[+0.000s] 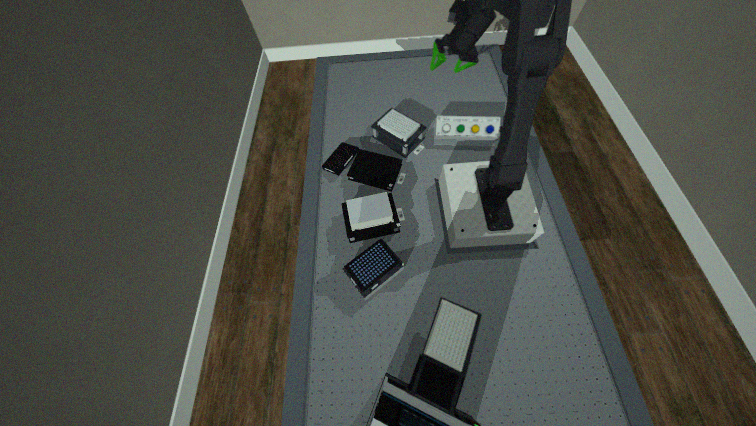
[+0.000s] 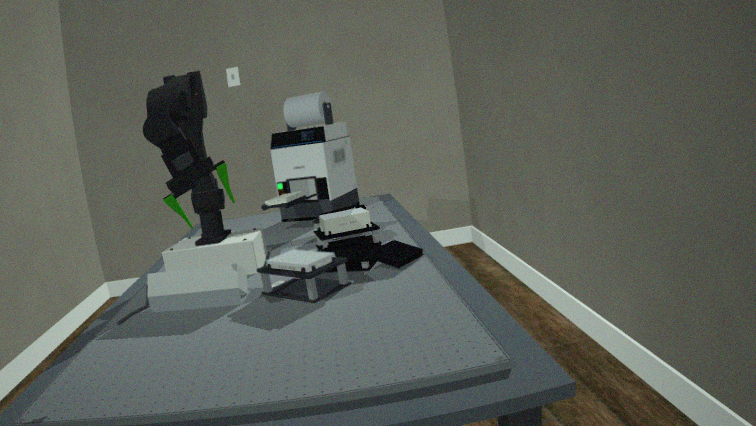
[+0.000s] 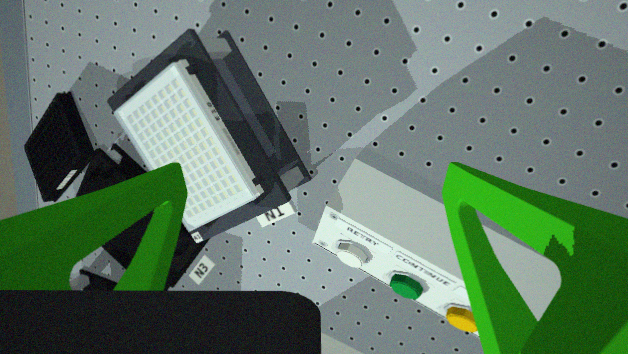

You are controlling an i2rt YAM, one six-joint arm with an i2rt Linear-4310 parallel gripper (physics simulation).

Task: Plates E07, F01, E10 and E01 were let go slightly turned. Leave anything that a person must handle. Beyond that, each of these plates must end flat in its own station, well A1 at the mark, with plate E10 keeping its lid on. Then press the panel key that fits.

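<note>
My gripper [image 1: 444, 70] [image 2: 213, 214] [image 3: 314, 177] is open and empty, high above the table near the key panel. White plate E10 [image 1: 399, 124] [image 2: 300, 260] [image 3: 185, 145] lies on the raised black station N1 [image 3: 125, 92]; whether its lid is seated is hard to tell. Black plate F01 [image 1: 340, 158] [image 2: 399, 252] [image 3: 60, 145] lies off the stations, low beside black station N3 [image 1: 375, 169]. A white plate [image 1: 370, 210] [image 2: 344, 221] sits on another station. A dark plate with blue wells [image 1: 374, 266] is on the nearest station. The key panel [image 1: 468, 120] [image 3: 372, 247] has white, green, yellow and blue keys.
A white plate [image 1: 452, 333] [image 2: 285, 199] lies on the extended tray of the white machine [image 2: 298, 161], which shows a green light. The arm's pale base block [image 1: 457, 211] [image 2: 211, 261] stands beside the row of stations.
</note>
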